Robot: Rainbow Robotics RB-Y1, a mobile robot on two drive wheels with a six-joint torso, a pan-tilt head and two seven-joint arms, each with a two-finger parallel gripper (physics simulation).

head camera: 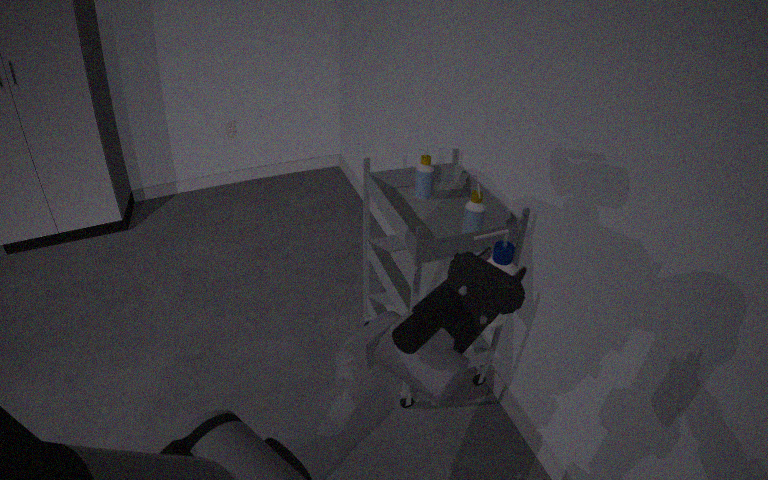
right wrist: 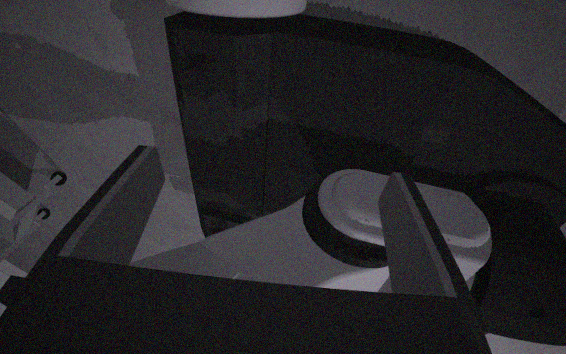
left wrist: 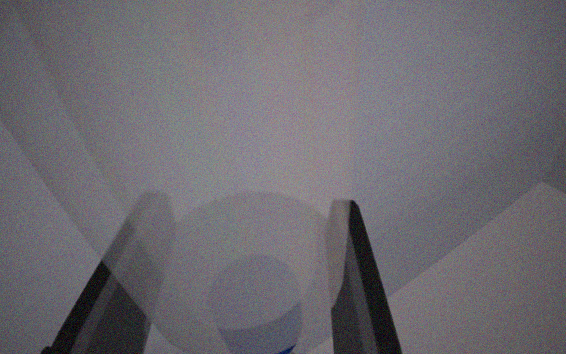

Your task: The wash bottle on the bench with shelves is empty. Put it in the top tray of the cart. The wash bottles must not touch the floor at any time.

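Places are measured from the robot's base along level axes (x ahead, y left, z up), in centimetres.
Pixels of known places: left gripper, fingertip midpoint: (head camera: 506, 261) (left wrist: 250, 213); right gripper, fingertip midpoint: (right wrist: 272, 174).
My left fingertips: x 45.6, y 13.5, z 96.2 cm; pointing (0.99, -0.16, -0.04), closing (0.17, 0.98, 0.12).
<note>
For each thing: its top centre in the pictures, then the offset to it from my left fingertips. Level surfaces: height alone.
- white wash bottle with a blue cap, top centre: (head camera: 502, 229) dx -2.5, dy +1.3, dz +7.1 cm
- cart's top tray, surface height: dz -29.9 cm
- nearer, top centre: (head camera: 479, 185) dx +48.8, dy +19.5, dz -12.5 cm
- Dark floor, surface height: dz -96.2 cm
My left gripper (head camera: 508, 278) is shut on a white wash bottle with a blue cap (head camera: 503, 255). I hold it upright beside the near right corner of the cart's top tray (head camera: 439, 202). In the left wrist view the bottle (left wrist: 253, 274) sits between the two fingers, seen from above, with the wall behind it. Two wash bottles with yellow caps stand in the top tray, one at the back (head camera: 425, 177) and one nearer (head camera: 474, 211). My right gripper (right wrist: 272, 174) is open and empty, close to my own base.
The white cart (head camera: 434, 267) stands on wheels in the room's corner, with walls behind it and to its right. Dark floor (head camera: 254, 286) spreads to the left. My own body shows at the lower left (head camera: 225, 452). The scene is dim.
</note>
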